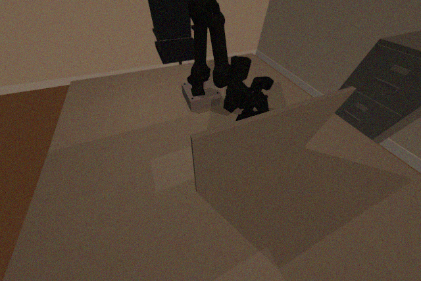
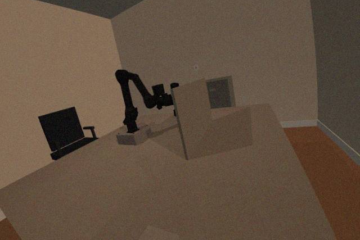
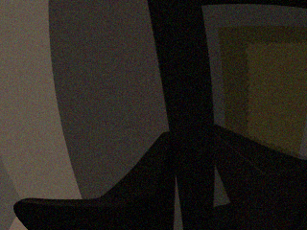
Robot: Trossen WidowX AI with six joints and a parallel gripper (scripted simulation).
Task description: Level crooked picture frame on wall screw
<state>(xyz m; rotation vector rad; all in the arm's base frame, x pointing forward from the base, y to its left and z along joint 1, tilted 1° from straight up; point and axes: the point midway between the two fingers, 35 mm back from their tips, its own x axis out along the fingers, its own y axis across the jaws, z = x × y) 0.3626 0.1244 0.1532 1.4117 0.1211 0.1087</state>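
The picture frame is 10 mm ahead of my gripper tip and 50 mm below it. Also, from my gripper tip: wall panel: 20 mm ahead, 10 mm to the left, 70 mm below.
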